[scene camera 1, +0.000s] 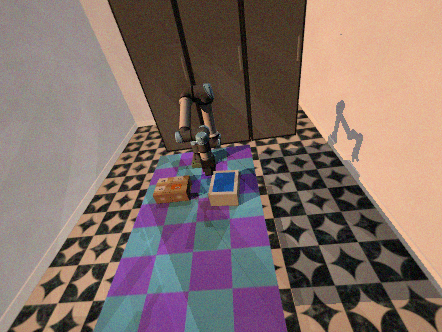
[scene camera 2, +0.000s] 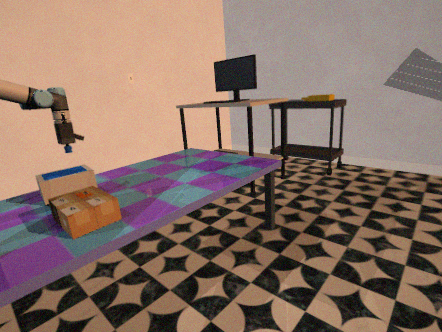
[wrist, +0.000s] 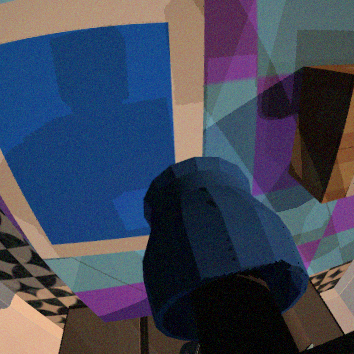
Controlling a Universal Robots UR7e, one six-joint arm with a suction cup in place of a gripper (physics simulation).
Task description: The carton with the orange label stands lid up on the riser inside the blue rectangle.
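Frame: origin at the arm's base, x left, y back, z up, level; millimetres.
Seen in the pictures: hand, tool point: [scene camera 2: 68,152] [wrist: 198,206].
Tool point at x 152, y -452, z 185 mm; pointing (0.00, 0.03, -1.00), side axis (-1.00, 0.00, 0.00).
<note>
Offsets run from my tool point to a thing's middle. "*": to the spot under its first point. Level surfaces: height alone.
The carton with the orange label {dy +30, dx -278, dz -186 mm} [scene camera 1: 176,186] [scene camera 2: 86,194] stands in a tight block of several brown cartons on the table, label facing up. Part of the carton block {* dy +70, dx -215, dz -166 mm} [wrist: 325,135] shows at the right of the wrist view, its near side dark; the orange label is not visible there. The pale riser {dy +29, dx +73, dz -172 mm} [scene camera 1: 224,200] [scene camera 2: 67,187] [wrist: 188,125] stands beside the block, apart from it. The blue rectangle {dy +29, dx +73, dz -112 mm} [scene camera 1: 225,182] [scene camera 2: 65,173] [wrist: 100,175] on its top bears no carton. My suction gripper [scene camera 1: 208,172] [scene camera 2: 68,149] [wrist: 200,210] is open, holds nothing, and hangs above the riser's side nearer the cartons.
The cartons and riser stand on a purple and teal checkered table {dz -232 mm} [scene camera 1: 211,270] [scene camera 2: 200,172]. Dark cabinets [scene camera 1: 215,65] stand behind the arm. A desk [scene camera 2: 270,102] with a monitor [scene camera 2: 235,74] and a dark cart [scene camera 2: 331,137] with a yellow object [scene camera 2: 320,98] stand farther off.
</note>
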